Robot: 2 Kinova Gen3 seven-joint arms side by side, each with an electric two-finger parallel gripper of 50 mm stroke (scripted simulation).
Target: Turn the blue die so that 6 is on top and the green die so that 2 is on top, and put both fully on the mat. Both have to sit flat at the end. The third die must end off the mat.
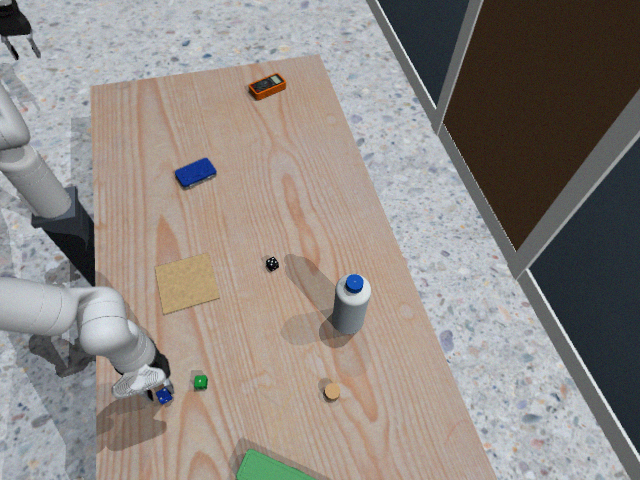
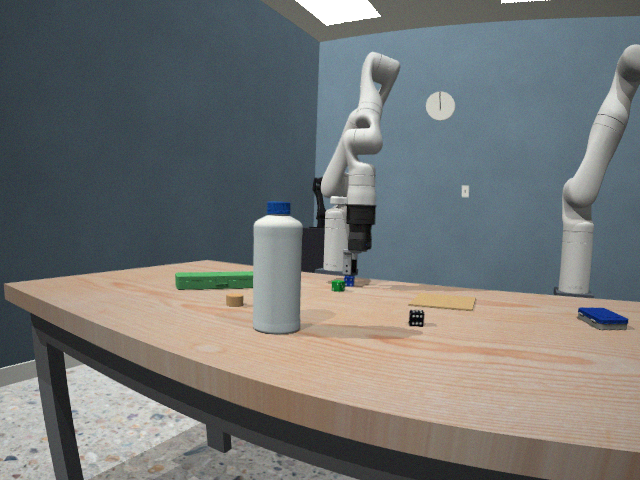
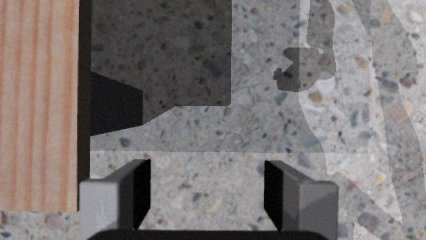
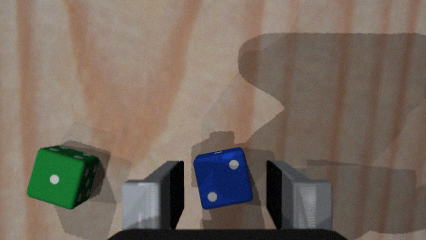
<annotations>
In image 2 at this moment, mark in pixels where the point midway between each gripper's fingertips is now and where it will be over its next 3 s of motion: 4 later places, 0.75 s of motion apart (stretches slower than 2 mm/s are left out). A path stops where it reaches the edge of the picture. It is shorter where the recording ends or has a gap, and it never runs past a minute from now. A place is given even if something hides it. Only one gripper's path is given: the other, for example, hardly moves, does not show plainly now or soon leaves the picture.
My right gripper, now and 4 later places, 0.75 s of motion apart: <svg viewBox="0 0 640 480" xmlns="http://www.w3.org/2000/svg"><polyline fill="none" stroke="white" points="349,273 350,276 349,284 345,262 350,248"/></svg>
</annotations>
